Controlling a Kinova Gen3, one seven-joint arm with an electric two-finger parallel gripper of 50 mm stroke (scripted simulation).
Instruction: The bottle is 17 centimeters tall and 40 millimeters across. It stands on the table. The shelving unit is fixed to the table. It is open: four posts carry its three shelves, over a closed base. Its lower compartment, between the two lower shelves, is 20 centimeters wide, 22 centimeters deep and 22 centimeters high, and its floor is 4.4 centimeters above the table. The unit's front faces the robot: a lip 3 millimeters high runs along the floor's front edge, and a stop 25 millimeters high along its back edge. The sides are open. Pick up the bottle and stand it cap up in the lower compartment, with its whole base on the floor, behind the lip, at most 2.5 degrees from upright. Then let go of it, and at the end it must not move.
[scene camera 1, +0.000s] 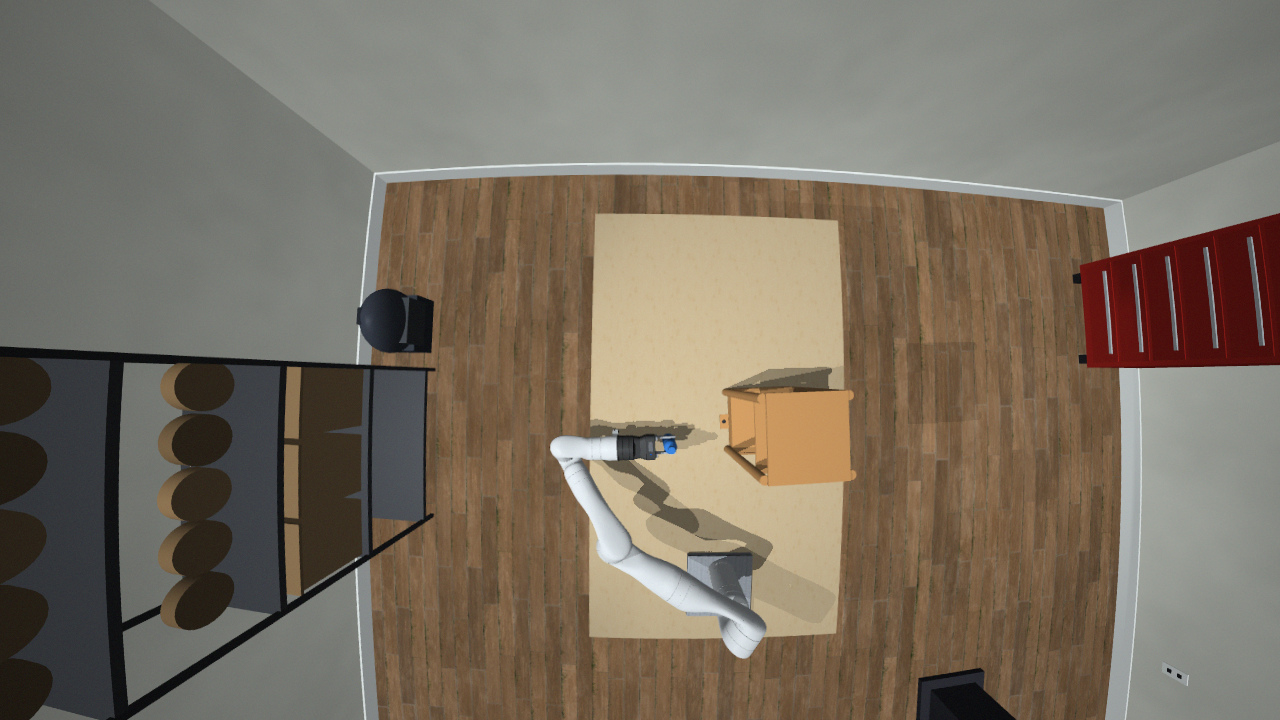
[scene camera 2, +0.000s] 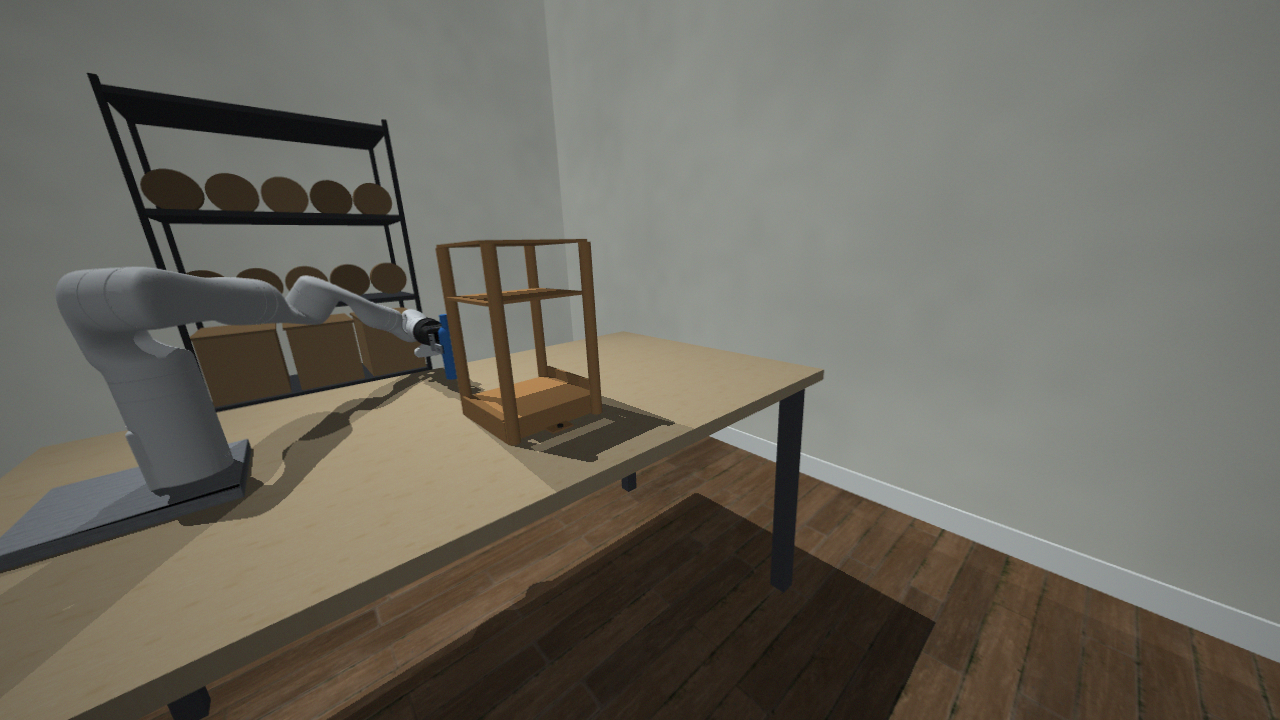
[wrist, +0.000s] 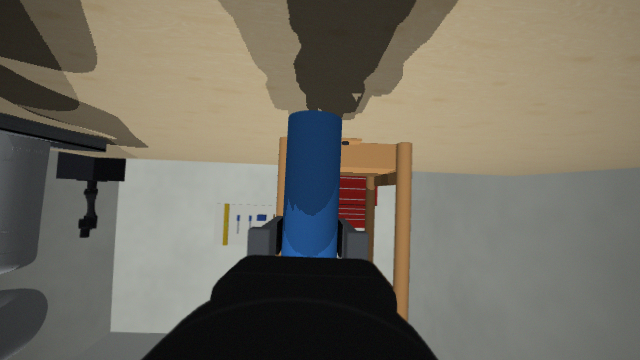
Labels:
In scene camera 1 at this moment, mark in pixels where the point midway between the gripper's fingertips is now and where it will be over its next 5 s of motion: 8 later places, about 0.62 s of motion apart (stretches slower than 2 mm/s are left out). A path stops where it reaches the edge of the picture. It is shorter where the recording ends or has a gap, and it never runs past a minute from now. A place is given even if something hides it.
My gripper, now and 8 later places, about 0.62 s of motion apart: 675, 444; 676, 446; 676, 446; 682, 445; 697, 445; 712, 444; 717, 445; 715, 436; 716, 428

